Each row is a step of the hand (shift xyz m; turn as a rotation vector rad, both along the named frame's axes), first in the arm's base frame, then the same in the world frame.
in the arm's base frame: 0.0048 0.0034 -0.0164 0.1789 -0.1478 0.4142
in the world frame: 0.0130 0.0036 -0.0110 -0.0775 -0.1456 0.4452
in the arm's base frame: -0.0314 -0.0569 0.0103 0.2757 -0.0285 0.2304
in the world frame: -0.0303 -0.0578 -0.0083 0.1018 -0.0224 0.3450
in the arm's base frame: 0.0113 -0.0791 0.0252 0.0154 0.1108 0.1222
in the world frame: -0.0025 -0.0789 0.0280 -0.0581 0.1103 0.1091
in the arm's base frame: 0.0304 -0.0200 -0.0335 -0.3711 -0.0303 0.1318
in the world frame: 0.0444 -0.0189 -0.0108 -0.3808 -0.0416 -0.0963
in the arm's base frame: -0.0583 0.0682 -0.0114 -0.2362 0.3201 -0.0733
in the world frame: -0.0440 0.0666 -0.0425 -0.1642 0.3138 -0.1953
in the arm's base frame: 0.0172 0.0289 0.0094 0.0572 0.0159 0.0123
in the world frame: 0.0083 0.0293 0.0171 0.0403 0.0174 0.0419
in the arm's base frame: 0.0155 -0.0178 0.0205 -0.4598 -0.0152 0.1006
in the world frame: 0.0020 -0.0175 0.0258 -0.4376 -0.0288 -0.1717
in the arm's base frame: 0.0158 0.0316 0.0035 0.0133 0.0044 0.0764
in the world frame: 0.0103 0.0320 0.0114 -0.0315 0.0042 0.0709
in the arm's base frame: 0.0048 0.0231 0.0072 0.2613 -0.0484 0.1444
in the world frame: -0.0006 0.0232 0.0084 0.1382 -0.0421 0.2657
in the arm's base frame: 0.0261 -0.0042 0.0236 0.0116 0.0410 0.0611
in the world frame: 0.0087 -0.0036 0.0342 -0.0254 0.0409 0.0568
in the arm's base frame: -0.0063 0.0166 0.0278 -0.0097 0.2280 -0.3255
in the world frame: -0.0211 0.0162 0.0194 0.1666 0.2299 -0.2782
